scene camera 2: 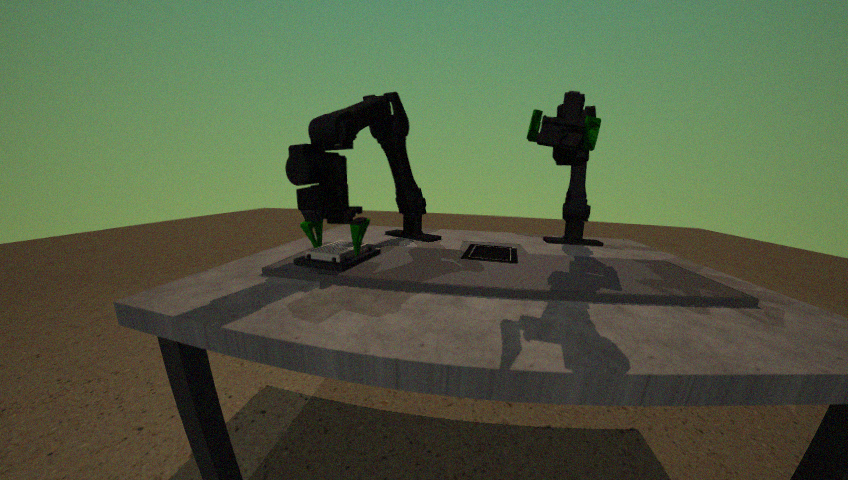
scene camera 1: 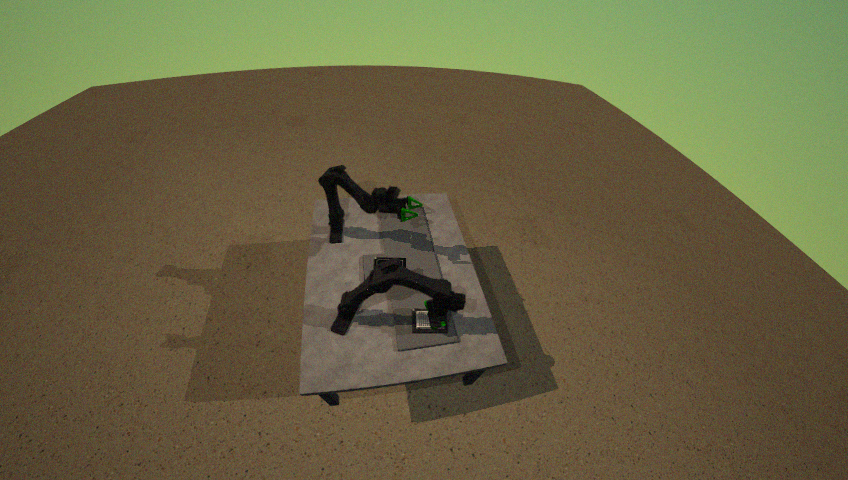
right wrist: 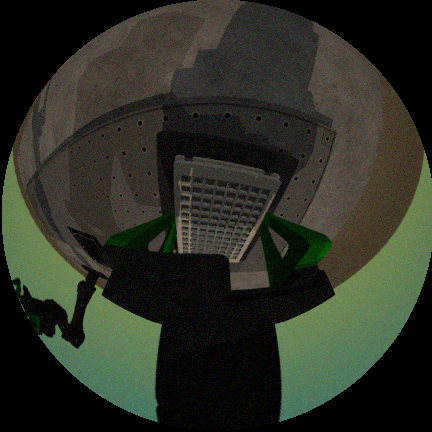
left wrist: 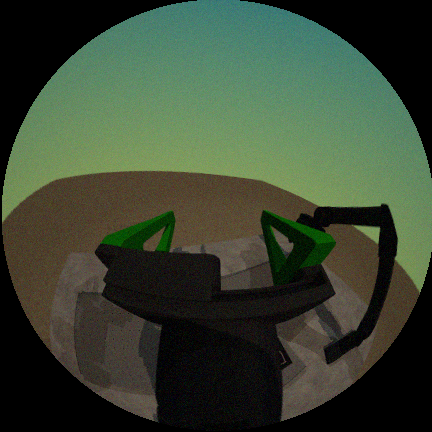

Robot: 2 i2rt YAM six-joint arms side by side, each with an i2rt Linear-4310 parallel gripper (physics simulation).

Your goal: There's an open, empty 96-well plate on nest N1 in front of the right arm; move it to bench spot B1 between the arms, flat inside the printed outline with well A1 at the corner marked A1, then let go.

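Places are measured from the left arm's base along level axes (x ahead, y left, z up), in centimetres.
Where they show: left gripper, fingertip midpoint: [scene camera 2: 559, 115] [scene camera 1: 420, 209] [left wrist: 217, 214]; right gripper, fingertip midpoint: [scene camera 1: 431, 320] [right wrist: 217, 214]; left arm's base at its link origin: [scene camera 2: 572, 242] [scene camera 1: 336, 230] [right wrist: 94, 271]; right arm's base at its link origin: [scene camera 2: 412, 236] [scene camera 1: 346, 315] [left wrist: 342, 345].
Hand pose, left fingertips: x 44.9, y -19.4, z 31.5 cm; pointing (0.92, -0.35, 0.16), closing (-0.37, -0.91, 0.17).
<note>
Each offset is from my left fingertips to the top centre of the thing. "spot": to the spot under its first point. Level surfaces: height alone.
The pale 96-well plate {dx +0.8, dy -43.5, dz -27.5 cm} [scene camera 1: 422, 319] [scene camera 2: 324, 253] [right wrist: 225, 200] is level at the dark nest N1 {dx +0.9, dy -43.4, dz -28.0 cm} [scene camera 2: 334, 267] [right wrist: 167, 165]; I cannot tell whether it is fully seated or slightly raised. My right gripper [scene camera 1: 435, 315] [scene camera 2: 337, 249] [right wrist: 217, 214] points down and is shut on the plate, one finger against each long side. The dark pad of spot B1 {spot: dx -13.5, dy -10.9, dz -30.0 cm} [scene camera 2: 490, 253] [right wrist: 86, 245] lies between the arms with a white printed outline; the right arm partly covers it in scene camera 1. Its A1 mark is not readable. My left gripper [scene camera 1: 418, 209] [scene camera 2: 563, 129] [left wrist: 217, 214] is open and empty, raised high.
A long, thin grey board [scene camera 1: 410, 343] [scene camera 2: 535, 295] lies on the stone-like table {dz -31.5 cm} [scene camera 1: 351, 362] [scene camera 2: 416, 339] and carries the nest. The right arm [scene camera 1: 410, 278] [scene camera 2: 398, 154] arches over the table beside B1. The left arm [scene camera 1: 334, 205] [scene camera 2: 576, 190] stands beyond B1.
</note>
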